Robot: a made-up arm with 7 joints.
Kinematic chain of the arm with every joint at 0, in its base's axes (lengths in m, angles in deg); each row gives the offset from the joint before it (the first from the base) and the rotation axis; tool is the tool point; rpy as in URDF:
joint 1: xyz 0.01 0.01 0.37 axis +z
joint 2: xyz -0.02 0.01 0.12 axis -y
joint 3: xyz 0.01 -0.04 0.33 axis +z
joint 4: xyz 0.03 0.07 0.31 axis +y
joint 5: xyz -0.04 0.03 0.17 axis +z
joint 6: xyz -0.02 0 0.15 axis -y
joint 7: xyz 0 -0.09 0.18 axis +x
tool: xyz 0.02 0.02 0 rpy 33.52 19.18 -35.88
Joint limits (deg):
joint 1: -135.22..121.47
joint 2: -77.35..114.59
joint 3: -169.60..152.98
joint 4: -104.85..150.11
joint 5: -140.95..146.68
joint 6: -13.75..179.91
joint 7: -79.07..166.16
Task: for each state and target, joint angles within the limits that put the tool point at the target. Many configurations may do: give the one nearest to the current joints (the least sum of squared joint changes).
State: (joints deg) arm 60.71 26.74 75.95 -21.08 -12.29 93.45 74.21
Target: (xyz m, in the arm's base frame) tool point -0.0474 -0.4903 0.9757
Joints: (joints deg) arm 44.46 21.54 69.29 -52.15 -12.94 115.22 74.45
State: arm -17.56 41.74 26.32 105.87 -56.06 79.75 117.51
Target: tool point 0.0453 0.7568 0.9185
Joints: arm -51.88 61.64 49.46 113.20 -67.51 77.62 116.46
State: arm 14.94 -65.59 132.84 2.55 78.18 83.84 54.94
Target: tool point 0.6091 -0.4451 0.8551
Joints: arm -27.51 -50.18 121.27 -31.92 57.09 111.87 53.75
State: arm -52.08 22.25 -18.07 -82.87 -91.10 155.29 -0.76
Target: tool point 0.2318 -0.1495 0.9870
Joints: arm -82.42 -19.42 -37.65 -89.20 -93.47 163.82 1.23
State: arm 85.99 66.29 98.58 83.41 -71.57 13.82 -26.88
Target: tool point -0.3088 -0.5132 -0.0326
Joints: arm 90.51 101.63 125.16 109.21 -77.45 19.30 -26.19
